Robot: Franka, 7 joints.
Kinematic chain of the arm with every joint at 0, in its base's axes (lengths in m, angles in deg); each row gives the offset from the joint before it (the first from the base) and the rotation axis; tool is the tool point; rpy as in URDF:
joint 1: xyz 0 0 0.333 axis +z
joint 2: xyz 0 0 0 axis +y
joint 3: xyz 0 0 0.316 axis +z
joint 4: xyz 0.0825 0 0 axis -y
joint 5: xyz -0.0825 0 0.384 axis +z
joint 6: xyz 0 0 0 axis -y
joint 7: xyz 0.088 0 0 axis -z
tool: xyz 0 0 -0.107 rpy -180 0 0
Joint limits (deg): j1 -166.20..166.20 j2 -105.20..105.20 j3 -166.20..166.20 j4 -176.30..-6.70 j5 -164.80..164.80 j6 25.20..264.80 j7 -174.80..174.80
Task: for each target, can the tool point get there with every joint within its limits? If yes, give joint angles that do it. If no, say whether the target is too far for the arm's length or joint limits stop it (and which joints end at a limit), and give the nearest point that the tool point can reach.
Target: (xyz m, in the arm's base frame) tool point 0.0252 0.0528 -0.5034
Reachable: no: joint limits stop it (at a limit: joint 2) | nearest point 0.0496 0.1040 -0.3335 | short by 0.179 m
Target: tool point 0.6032 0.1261 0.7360
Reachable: yes | joints -33.91 46.51 94.94 -80.97 17.59 225.93 120.88
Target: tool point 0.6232 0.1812 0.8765
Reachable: yes | joints 50.12 45.99 -91.99 -41.02 -103.13 138.83 43.62
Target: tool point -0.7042 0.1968 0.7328
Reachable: yes | joints 130.16 48.70 71.25 -52.76 130.08 119.09 94.64
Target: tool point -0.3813 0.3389 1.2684
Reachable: no: too far | nearest point -0.3070 0.2729 1.0862 | short by 0.208 m
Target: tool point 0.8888 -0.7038 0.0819
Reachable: no: too far | nearest point 0.6567 -0.5200 0.1475 | short by 0.303 m
